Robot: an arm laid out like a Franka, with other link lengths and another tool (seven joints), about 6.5 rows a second.
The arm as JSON. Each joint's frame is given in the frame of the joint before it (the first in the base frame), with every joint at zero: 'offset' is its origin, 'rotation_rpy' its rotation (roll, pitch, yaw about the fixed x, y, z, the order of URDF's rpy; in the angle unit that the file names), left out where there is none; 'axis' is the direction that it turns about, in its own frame. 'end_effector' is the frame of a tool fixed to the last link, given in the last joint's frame.
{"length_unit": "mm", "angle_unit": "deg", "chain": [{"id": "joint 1", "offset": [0.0, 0.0, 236.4], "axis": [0.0, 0.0, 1.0]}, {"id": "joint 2", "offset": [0.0, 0.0, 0.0], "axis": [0.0, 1.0, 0.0]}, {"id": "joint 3", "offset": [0.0, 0.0, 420.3], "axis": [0.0, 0.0, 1.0]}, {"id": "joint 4", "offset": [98.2, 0.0, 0.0], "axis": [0.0, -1.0, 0.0]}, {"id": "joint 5", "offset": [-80.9, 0.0, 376.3], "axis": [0.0, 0.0, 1.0]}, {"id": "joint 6", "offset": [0.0, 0.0, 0.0], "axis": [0.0, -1.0, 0.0]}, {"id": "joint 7", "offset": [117.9, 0.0, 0.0], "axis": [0.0, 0.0, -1.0]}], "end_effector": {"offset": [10.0, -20.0, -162.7], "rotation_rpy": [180.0, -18.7, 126.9]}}
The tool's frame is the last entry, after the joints.
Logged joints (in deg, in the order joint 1, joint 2, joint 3, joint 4, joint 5, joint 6, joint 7), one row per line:
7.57, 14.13, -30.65, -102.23, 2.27, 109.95, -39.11
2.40, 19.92, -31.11, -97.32, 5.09, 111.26, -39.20
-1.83, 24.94, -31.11, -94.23, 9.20, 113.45, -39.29
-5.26, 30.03, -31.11, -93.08, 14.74, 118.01, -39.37
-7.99, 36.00, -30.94, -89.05, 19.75, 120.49, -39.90
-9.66, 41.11, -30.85, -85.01, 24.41, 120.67, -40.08
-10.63, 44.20, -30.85, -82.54, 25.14, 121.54, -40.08
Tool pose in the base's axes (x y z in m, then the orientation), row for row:
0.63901, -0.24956, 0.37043, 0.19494, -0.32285, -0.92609, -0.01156
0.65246, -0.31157, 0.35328, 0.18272, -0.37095, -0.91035, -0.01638
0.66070, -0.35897, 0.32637, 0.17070, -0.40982, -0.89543, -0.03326
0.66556, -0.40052, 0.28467, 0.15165, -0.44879, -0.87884, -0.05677
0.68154, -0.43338, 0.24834, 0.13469, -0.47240, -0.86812, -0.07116
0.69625, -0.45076, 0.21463, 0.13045, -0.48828, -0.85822, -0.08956
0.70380, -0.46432, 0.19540, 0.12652, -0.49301, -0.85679, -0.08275
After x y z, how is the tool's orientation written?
As a quaternion, w x y z.
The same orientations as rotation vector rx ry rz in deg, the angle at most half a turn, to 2 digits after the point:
-51.85, -148.73, -1.86
-59.97, -147.17, -2.65
-66.69, -145.72, -5.41
-73.81, -144.53, -9.34
-78.43, -144.14, -11.81
-81.27, -142.83, -14.91
-82.24, -142.92, -13.80

